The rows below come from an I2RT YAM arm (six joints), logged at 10 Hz.
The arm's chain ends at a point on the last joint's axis. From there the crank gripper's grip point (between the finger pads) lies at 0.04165 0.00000 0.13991 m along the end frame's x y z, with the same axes.
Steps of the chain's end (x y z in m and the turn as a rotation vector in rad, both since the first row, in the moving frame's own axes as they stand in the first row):
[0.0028 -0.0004 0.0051 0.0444 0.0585 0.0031]
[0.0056 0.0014 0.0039 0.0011 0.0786 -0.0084]
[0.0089 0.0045 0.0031 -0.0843 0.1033 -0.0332]
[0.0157 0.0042 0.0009 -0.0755 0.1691 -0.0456]
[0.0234 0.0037 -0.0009 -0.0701 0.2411 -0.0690]
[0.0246 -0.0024 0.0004 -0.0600 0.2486 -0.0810]
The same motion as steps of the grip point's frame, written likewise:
[0.0109 -0.0064 0.0023 0.0444 0.0585 0.0031]
[0.0165 0.0009 0.0002 0.0011 0.0786 -0.0084]
[0.0233 0.0145 -0.0024 -0.0843 0.1033 -0.0332]
[0.0388 0.0120 -0.0084 -0.0755 0.1691 -0.0456]
[0.0558 0.0090 -0.0151 -0.0701 0.2411 -0.0690]
[0.0579 0.0009 -0.0143 -0.0600 0.2486 -0.0810]

